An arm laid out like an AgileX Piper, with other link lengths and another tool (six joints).
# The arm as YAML. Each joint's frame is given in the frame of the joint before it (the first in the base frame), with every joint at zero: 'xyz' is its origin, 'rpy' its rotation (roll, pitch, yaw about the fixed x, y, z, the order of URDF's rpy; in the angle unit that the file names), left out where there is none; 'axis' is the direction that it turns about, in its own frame. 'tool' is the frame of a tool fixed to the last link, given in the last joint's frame.
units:
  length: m
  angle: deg
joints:
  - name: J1
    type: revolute
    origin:
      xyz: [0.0, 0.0, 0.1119]
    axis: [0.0, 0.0, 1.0]
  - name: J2
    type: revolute
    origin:
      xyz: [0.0, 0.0, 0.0]
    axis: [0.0, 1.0, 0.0]
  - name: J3
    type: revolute
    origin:
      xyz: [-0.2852, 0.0, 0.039]
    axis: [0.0, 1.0, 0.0]
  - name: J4
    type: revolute
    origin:
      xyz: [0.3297, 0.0, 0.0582]
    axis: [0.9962, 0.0, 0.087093]
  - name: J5
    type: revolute
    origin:
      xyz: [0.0, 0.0, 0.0]
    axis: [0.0, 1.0, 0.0]
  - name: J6
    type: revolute
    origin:
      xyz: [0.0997, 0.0, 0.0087]
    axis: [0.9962, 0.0, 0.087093]
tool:
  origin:
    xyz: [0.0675, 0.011, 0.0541]
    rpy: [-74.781, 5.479, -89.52]
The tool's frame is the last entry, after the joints.
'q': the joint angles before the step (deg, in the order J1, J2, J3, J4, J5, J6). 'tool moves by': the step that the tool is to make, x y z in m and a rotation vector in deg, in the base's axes. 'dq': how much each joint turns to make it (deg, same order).
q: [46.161, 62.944, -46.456, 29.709, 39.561, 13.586]
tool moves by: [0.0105, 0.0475, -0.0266, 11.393, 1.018, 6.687]
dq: [-0.932, 10.571, 1.152, 34.722, -6.026, -35.168]
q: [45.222, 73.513, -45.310, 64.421, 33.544, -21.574]
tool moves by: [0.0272, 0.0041, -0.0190, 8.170, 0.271, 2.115]
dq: [-5.410, 7.821, 0.494, 23.242, 6.121, -26.164]
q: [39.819, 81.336, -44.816, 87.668, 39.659, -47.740]
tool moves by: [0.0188, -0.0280, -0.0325, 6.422, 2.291, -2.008]
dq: [-6.423, 4.600, 5.106, 14.193, 8.442, -15.915]
